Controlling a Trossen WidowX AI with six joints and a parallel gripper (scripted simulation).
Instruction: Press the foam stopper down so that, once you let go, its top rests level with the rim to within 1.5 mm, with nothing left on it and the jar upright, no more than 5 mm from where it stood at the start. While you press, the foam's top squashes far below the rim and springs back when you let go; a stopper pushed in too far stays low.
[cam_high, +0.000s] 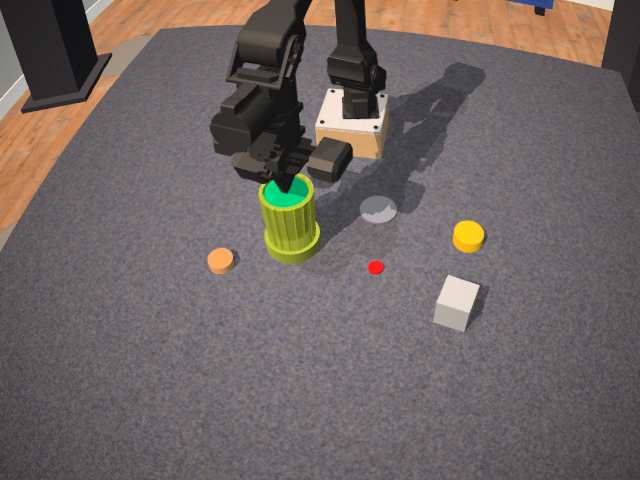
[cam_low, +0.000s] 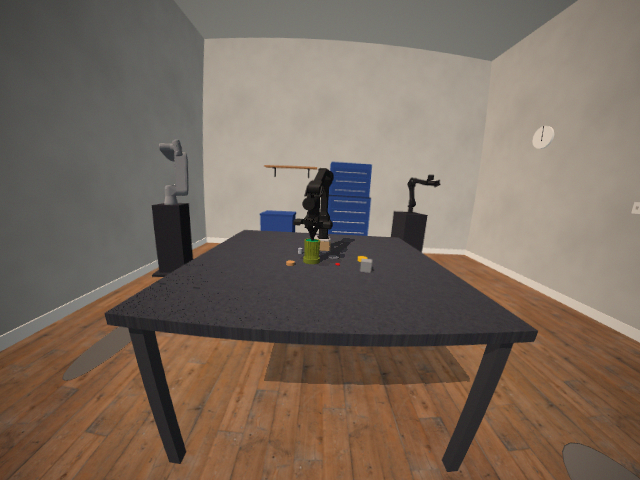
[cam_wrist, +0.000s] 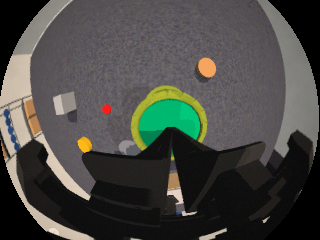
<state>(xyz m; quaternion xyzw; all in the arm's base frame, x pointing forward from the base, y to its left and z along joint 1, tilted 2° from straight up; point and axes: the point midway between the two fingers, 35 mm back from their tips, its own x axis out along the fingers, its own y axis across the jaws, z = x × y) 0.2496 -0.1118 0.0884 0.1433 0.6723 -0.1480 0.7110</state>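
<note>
The green foam stopper lies 50 mm below my hand. From my hand the other things lie so: red dot (60 mm ahead, 120 mm to the left, 140 mm below); then grey disc (60 mm behind, 130 mm to the left, 140 mm below); then orange disc (40 mm ahead, 110 mm to the right, 140 mm below).
</note>
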